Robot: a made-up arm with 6 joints.
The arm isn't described. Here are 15 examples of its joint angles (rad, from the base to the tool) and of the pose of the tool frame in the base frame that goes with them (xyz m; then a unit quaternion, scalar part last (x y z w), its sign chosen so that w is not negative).
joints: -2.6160 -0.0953 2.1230 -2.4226 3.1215 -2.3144
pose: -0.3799 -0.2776 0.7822 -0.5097 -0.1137 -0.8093 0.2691
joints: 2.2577 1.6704 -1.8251 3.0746 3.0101 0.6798
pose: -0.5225 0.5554 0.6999 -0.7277 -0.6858 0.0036 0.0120
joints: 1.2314 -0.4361 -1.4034 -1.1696 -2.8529 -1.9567
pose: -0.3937 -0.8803 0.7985 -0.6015 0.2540 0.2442 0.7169
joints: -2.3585 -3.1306 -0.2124 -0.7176 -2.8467 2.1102
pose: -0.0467 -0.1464 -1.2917 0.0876 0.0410 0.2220 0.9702
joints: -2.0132 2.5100 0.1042 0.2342 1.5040 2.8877
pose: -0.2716 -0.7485 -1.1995 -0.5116 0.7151 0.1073 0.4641
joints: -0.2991 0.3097 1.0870 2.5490 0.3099 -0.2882
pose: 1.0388 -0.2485 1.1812 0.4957 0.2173 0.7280 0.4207
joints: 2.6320 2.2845 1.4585 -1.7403 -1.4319 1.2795
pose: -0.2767 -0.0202 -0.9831 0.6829 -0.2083 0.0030 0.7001
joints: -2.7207 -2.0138 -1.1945 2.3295 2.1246 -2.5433
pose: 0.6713 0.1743 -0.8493 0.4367 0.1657 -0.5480 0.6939
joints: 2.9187 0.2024 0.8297 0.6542 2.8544 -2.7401
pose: -0.7150 0.0915 1.3341 0.0293 0.9174 -0.1654 0.3608
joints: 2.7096 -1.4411 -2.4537 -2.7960 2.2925 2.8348
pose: 0.3245 -0.1765 -0.1278 -0.0394 0.1262 0.8744 0.4668
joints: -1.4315 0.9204 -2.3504 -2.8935 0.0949 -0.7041
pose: 0.0314 0.1250 0.8166 -0.6133 0.3154 0.4310 0.5819
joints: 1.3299 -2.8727 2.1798 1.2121 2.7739 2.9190
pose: -0.2309 -0.5796 -0.1742 -0.1121 -0.8978 -0.4021 0.1401
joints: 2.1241 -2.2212 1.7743 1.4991 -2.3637 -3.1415
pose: 0.5325 -0.8202 0.2311 -0.1352 0.9021 0.2833 0.2961
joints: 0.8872 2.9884 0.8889 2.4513 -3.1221 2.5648
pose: -0.2150 -0.1853 -1.1344 -0.1277 0.3287 0.4470 0.8221
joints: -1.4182 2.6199 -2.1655 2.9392 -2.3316 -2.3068
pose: 0.1546 -0.7704 -0.0273 0.9192 0.3473 -0.1078 0.1514
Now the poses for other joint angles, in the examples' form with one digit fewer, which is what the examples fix.
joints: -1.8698 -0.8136 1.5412 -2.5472 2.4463 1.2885
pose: 0.087 0.237 1.295 -0.287 0.727 0.597 0.183
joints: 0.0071 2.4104 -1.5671 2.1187 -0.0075 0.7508
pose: 1.197 0.059 0.078 0.407 0.054 0.903 0.122
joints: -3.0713 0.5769 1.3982 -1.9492 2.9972 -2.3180
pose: -1.038 -0.110 0.677 0.502 0.169 0.843 0.089
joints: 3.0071 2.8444 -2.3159 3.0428 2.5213 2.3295
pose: -0.526 0.014 -0.076 0.807 0.232 0.482 0.249
